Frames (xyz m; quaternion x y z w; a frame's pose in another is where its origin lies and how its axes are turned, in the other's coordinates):
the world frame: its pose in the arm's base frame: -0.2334 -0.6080 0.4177 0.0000 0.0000 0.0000 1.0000
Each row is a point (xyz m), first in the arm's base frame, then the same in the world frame.
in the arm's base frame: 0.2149 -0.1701 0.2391
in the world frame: 0.4483 0.4379 -0.1786
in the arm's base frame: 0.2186 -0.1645 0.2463
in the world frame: 0.4520 0.4435 -0.1714
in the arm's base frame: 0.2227 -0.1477 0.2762
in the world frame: 0.4561 0.4603 -0.1415
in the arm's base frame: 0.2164 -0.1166 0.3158
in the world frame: 0.4498 0.4914 -0.1019
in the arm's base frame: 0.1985 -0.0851 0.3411
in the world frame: 0.4319 0.5229 -0.0766
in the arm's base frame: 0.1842 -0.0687 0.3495
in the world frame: 0.4176 0.5393 -0.0682
